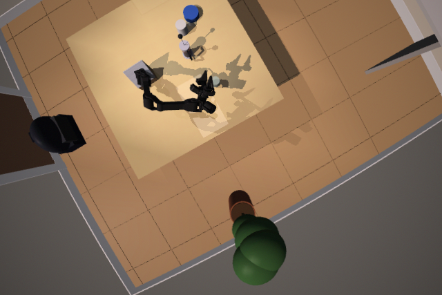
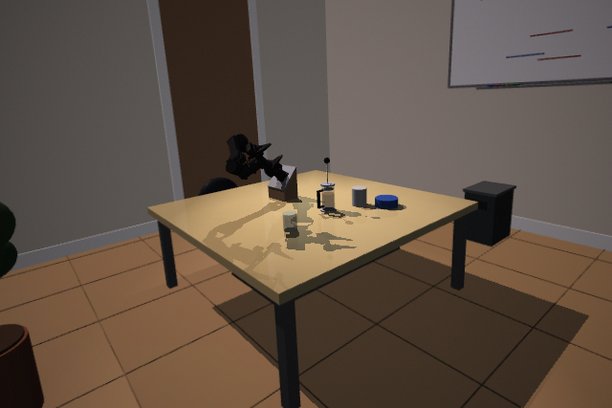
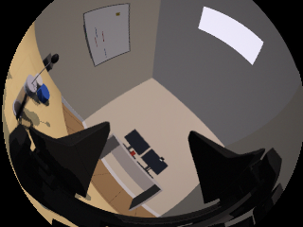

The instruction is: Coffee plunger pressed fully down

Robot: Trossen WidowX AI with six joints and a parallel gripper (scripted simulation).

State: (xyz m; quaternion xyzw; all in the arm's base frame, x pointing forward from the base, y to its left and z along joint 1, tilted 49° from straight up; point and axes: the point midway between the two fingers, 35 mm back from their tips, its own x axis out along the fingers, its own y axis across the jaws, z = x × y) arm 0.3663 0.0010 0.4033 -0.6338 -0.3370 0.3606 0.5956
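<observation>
Right now the coffee press is 50 mm behind my gripper tip, 310 mm to the left of it and 240 mm below it. Also, from my gripper tip: blue disc (100 mm ahead, 590 mm to the left, 340 mm below); pale cup (40 mm ahead, 20 mm to the left, 330 mm below).
</observation>
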